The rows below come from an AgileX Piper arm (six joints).
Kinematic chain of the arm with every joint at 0, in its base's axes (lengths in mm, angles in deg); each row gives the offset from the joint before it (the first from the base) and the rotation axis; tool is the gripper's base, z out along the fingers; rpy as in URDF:
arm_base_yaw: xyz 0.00 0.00 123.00 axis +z
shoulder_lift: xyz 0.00 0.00 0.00 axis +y
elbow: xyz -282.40 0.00 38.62 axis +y
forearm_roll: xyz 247.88 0.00 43.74 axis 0.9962 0 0.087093
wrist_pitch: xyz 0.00 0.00 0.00 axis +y
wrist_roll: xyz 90.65 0.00 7.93 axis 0.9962 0 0.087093
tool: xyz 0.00 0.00 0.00 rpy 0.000 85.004 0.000
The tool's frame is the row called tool.
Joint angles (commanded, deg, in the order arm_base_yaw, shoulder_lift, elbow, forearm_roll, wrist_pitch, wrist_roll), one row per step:
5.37 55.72 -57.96 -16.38 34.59 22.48
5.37 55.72 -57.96 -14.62 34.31 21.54
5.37 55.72 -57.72 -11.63 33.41 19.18
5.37 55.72 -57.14 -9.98 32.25 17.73
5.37 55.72 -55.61 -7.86 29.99 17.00
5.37 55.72 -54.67 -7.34 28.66 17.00
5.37 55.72 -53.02 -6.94 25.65 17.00
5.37 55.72 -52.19 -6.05 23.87 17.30
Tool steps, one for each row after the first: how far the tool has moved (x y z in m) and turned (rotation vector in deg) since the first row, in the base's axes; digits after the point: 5 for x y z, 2 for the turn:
0.00011 0.00164 -0.00004 0.91 -0.04 0.71
0.00061 0.00454 -0.00076 1.78 -0.29 2.31
0.00142 0.00631 -0.00272 2.12 -0.67 3.35
0.00299 0.00867 -0.00858 3.58 -1.20 4.22
0.00388 0.00940 -0.01216 4.11 -1.54 4.44
0.00571 0.01039 -0.01743 4.57 -2.84 4.87
0.00665 0.01136 -0.01975 5.78 -3.73 4.99

